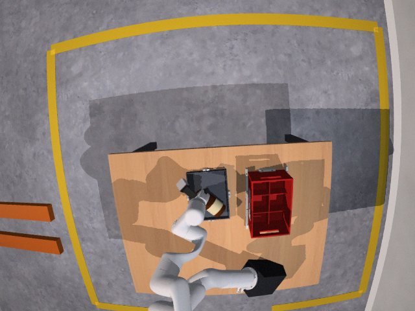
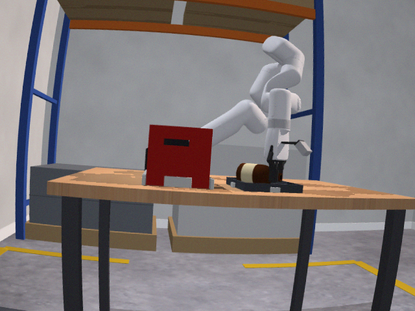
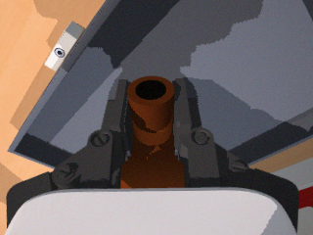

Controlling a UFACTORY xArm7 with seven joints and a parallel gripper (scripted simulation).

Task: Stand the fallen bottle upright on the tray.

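The dark grey tray is 40 mm to the right of my hand and 30 mm below it. Also, from my hand: red crate (70 mm ahead, 320 mm to the right, 40 mm above); brown bottle (20 mm behind, 50 mm to the right).
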